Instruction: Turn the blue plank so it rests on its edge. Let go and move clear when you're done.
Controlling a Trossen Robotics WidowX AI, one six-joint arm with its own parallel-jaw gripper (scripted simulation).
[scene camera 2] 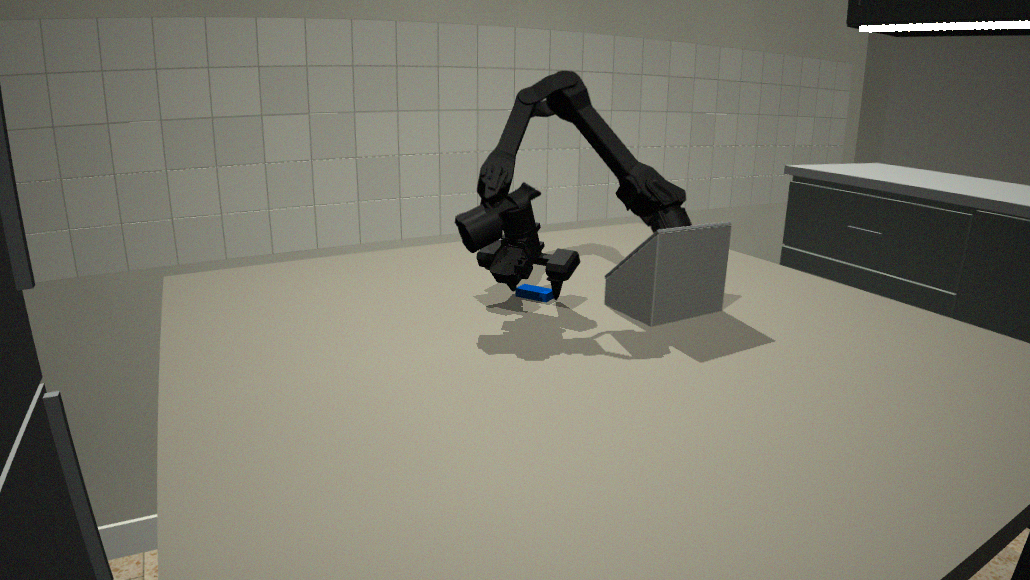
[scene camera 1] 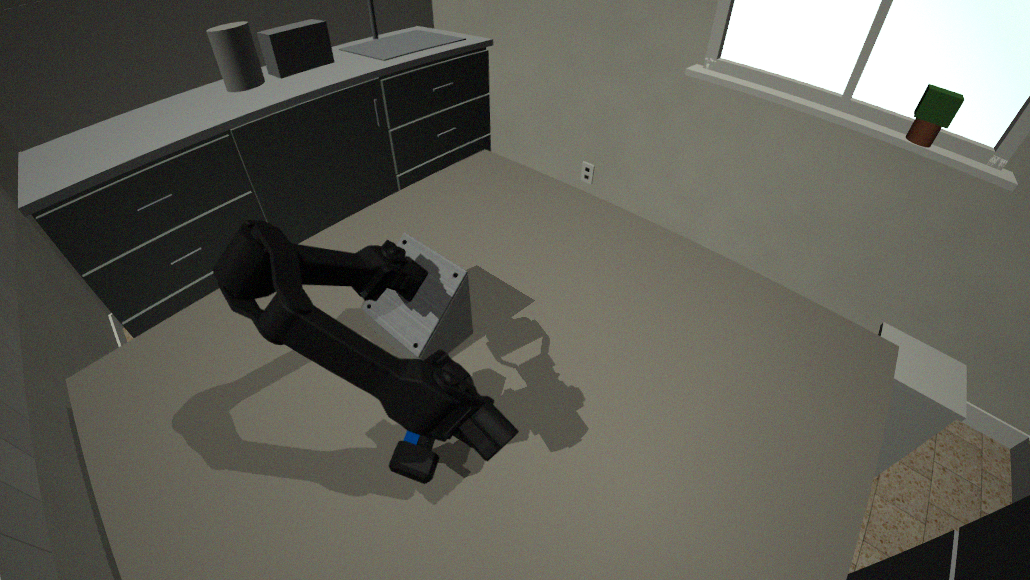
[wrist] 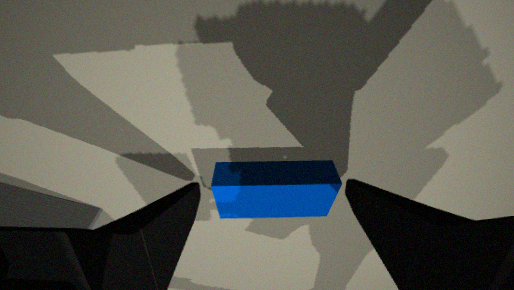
Path:
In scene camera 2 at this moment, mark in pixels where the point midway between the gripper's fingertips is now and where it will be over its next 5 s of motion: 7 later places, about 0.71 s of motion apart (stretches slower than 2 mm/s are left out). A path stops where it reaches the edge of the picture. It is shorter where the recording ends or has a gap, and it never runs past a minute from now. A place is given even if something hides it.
My gripper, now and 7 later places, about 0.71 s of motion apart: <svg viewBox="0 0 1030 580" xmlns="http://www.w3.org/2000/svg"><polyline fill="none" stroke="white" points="535,294 534,286 534,283 534,283 534,284 534,284 535,287 535,285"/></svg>

